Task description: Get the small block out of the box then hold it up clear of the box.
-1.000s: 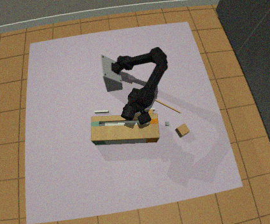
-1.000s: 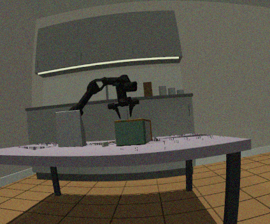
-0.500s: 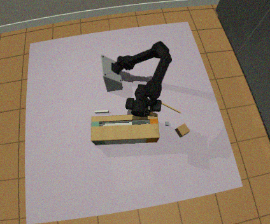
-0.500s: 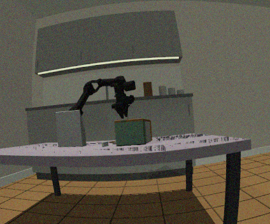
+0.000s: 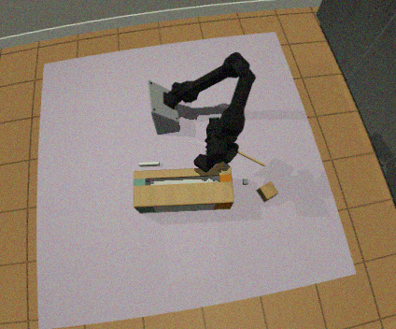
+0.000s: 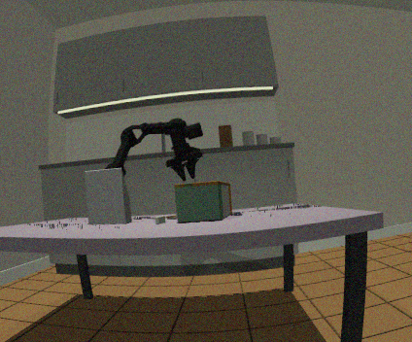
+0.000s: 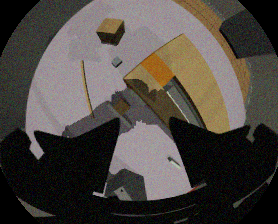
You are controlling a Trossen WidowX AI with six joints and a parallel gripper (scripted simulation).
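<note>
Now: gripper tip 30 mm past the tan block, 30 mm to the right of it and 140 mm above it. Round my gripper tip: thin wooden stick 80 mm behind, 150 mm to the left, 150 mm below; box 50 mm ahead, 140 mm to the right, 90 mm below; grey piece 40 mm ahead, 130 mm to the left, 150 mm below.
</note>
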